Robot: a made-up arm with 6 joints.
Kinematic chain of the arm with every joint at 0, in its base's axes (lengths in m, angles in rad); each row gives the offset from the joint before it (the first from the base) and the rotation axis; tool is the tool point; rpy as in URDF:
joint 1: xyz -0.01 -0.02 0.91 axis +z
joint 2: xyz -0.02 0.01 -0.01 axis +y
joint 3: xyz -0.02 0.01 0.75 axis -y
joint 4: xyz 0 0.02 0.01 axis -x
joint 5: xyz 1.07 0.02 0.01 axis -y
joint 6: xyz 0 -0.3 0 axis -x
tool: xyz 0.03 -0.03 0.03 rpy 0 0 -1.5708
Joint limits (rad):
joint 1: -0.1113..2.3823
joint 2: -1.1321..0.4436
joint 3: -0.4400..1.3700
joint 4: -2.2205..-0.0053
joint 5: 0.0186..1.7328
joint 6: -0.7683..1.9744
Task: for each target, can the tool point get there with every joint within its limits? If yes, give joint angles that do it. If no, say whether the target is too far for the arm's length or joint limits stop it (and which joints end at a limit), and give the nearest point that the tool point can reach.
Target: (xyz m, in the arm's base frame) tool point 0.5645 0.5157 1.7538
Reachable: yes | joints 1.0734 -0.3867 -0.1711 -0.4560 0.4948 0.4769
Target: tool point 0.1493 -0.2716 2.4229
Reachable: yes | joints 1.2681 -0.7570 0.4750 -0.2741 1.0051 1.2310
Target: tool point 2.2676 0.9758 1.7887
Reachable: no: too far | nearest point 1.2964 0.5512 1.6910 | short by 1.064 m
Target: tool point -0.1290 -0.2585 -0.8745
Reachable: no: joint limits stop it (at a limit: joint 1, joint 2, joint 3, joint 6) | nearest point -0.6010 0.4344 0.5388 | short by 1.643 m
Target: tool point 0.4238 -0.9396 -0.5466
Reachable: no: joint limits stop it (at a limit: joint 1, joint 2, joint 3, joint 6) | nearest point 0.7597 -0.2645 0.5802 | short by 1.356 m
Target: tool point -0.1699 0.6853 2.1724
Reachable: yes | joints 2.0303 -0.2634 0.4854 -1.0012 1.1647 -0.2995
